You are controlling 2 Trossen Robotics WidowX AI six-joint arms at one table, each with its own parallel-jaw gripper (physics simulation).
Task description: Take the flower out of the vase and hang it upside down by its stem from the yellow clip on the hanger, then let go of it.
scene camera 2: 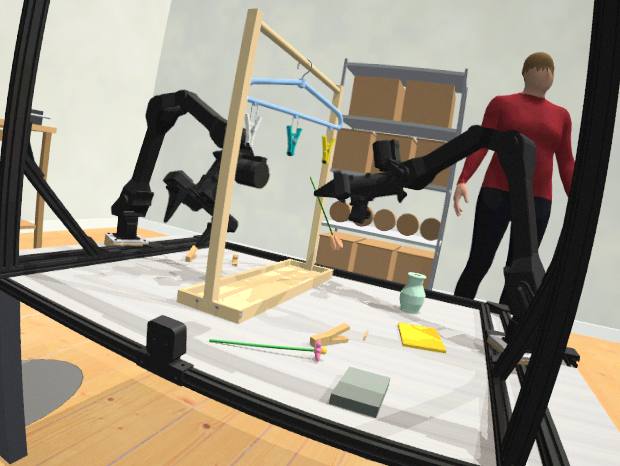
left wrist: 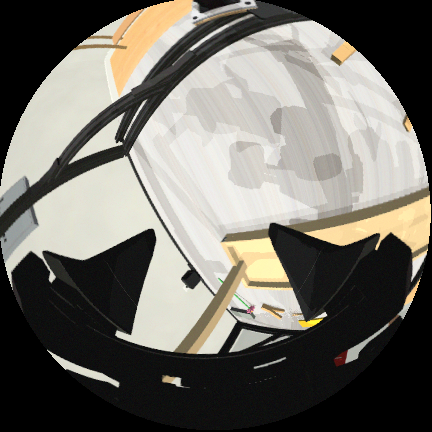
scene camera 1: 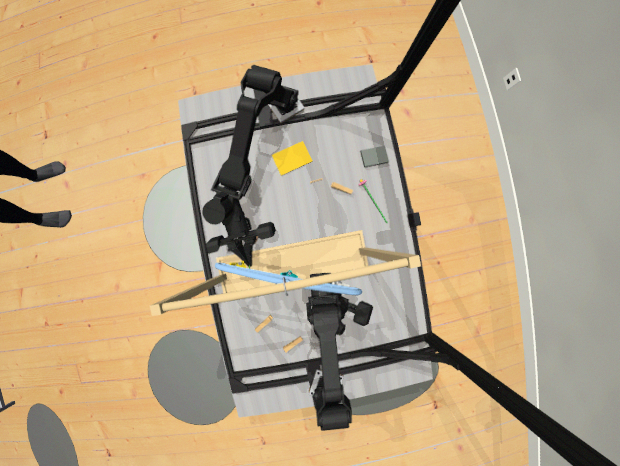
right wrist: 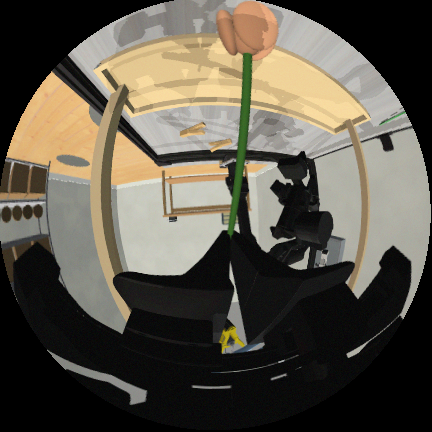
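Pixels of known places: left gripper, between the fingertips: [scene camera 2: 180,235] [left wrist: 212,231] [scene camera 1: 353,300] [right wrist: 308,163]; right gripper, between the fingertips: [scene camera 2: 314,194] [scene camera 1: 250,266] [right wrist: 227,235]; left arm's base, origin of its link: [scene camera 2: 126,237] [right wrist: 234,163]; right arm's base, origin of its link: [scene camera 1: 285,104].
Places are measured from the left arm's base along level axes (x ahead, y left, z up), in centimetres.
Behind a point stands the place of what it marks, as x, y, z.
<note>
My right gripper [scene camera 1: 249,264] @(36.8, 33.8, 19.8) [scene camera 2: 316,192] @(36.8, 33.8, 19.8) [right wrist: 227,235] @(36.8, 33.8, 19.8) is shut on the green stem of the orange flower [scene camera 2: 334,241] @(44.6, 35.6, 9.6) [right wrist: 250,30]. The blossom hangs down, and a short piece of stem sticks up above the fingertips. In scene camera 2 the stem's top end shows a little below the yellow clip [scene camera 2: 326,149] @(38.3, 34.0, 31.1) [right wrist: 231,338] @(38.1, 34.6, 30.8) [scene camera 1: 237,264] @(37.9, 35.3, 31.7) and apart from it. The clip hangs from the blue hanger [scene camera 1: 250,273] @(38.5, 30.2, 43.1) [scene camera 2: 275,81] @(40.2, 14.6, 42.5). The green vase [scene camera 2: 412,295] @(63.1, 44.9, 1.2) stands upright on the table, its mouth without a flower. My left gripper [left wrist: 212,231] @(33.7, 1.5, 7.6) is open and empty.
The hanger, with a teal clip [scene camera 2: 290,140] @(39.2, 21.9, 31.0) and a white clip [scene camera 2: 252,129] @(40.7, 10.7, 31.3), hangs on a wooden rack [scene camera 2: 233,150] @(50.8, 1.3, 25.8). A pink flower [scene camera 1: 374,200] @(67.3, 2.2, -2.2) [scene camera 2: 260,345] @(66.5, 1.0, -2.3), a yellow sheet [scene camera 1: 292,157] @(74.1, 33.4, -2.6) [scene camera 2: 422,338] @(75.0, 32.3, -2.6), a grey block [scene camera 1: 374,156] @(82.5, 5.9, -1.8) [scene camera 2: 359,390] @(83.5, 4.2, -1.7) and wooden pieces lie on the table.
</note>
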